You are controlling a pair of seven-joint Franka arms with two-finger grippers.
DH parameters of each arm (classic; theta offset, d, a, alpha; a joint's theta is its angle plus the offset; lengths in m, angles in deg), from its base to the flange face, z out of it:
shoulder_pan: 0 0.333 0 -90
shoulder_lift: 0 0 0 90
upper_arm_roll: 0 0.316 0.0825 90
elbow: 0 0 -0.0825 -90
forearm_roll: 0 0.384 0 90
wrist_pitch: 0 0 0.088 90
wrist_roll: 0 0.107 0 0
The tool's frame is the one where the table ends.
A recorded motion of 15 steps. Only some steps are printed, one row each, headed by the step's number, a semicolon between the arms.
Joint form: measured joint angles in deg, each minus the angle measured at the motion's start. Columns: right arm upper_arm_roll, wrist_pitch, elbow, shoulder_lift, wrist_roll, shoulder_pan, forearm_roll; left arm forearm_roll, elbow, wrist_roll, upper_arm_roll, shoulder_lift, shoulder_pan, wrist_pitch.
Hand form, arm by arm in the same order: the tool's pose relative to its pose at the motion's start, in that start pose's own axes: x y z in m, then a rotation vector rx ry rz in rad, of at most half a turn. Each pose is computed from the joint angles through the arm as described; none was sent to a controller.
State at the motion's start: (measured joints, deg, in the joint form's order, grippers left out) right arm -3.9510 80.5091 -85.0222 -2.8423 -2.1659 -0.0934 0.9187; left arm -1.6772 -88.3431 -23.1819 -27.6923 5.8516 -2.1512 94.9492
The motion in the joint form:
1: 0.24 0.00 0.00 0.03 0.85 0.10 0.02; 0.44 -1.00 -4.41 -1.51 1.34 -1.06 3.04
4: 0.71 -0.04 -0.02 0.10 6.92 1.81 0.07; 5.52 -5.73 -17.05 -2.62 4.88 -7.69 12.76
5: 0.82 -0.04 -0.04 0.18 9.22 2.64 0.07; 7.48 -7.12 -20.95 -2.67 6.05 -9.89 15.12
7: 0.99 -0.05 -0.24 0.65 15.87 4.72 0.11; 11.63 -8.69 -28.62 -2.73 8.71 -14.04 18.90
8: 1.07 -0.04 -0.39 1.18 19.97 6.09 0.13; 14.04 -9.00 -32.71 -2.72 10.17 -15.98 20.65
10: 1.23 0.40 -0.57 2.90 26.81 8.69 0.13; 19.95 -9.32 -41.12 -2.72 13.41 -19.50 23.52
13: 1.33 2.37 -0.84 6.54 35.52 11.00 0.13; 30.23 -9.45 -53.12 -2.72 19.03 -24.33 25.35
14: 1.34 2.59 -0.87 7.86 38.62 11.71 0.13; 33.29 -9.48 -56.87 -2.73 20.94 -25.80 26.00
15: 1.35 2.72 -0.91 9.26 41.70 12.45 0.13; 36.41 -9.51 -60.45 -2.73 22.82 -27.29 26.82
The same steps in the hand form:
1: 0.0003 -0.0032 0.0003 -0.0001 -0.0006 0.0089; -0.0001 0.0232 0.0171 -0.0122 0.0085 -0.0340
4: 0.0009 -0.0233 0.0016 -0.0009 -0.0036 0.0767; -0.0132 0.0911 0.0799 0.0102 0.0554 -0.1038
5: 0.0013 -0.0319 0.0026 -0.0018 -0.0056 0.1005; -0.0206 0.1102 0.1006 0.0244 0.0661 -0.1212
7: 0.0034 -0.0527 0.0088 -0.0051 -0.0179 0.1774; -0.0358 0.1458 0.1365 0.0481 0.0917 -0.1530
8: 0.0057 -0.0662 0.0151 -0.0091 -0.0295 0.2239; -0.0426 0.1624 0.1520 0.0567 0.1119 -0.1723
10: 0.0138 -0.0930 0.0322 -0.0216 -0.0535 0.2959; -0.0556 0.1917 0.1846 0.0819 0.1595 -0.2080
13: 0.0334 -0.1194 0.0666 -0.0433 -0.0825 0.4071; -0.0788 0.2273 0.2425 0.1463 0.2283 -0.2368
14: 0.0390 -0.1276 0.0796 -0.0554 -0.0991 0.4490; -0.0876 0.2381 0.2621 0.1593 0.2485 -0.2439
15: 0.0443 -0.1362 0.0937 -0.0701 -0.1179 0.4900; -0.0975 0.2490 0.2814 0.1672 0.2711 -0.2453

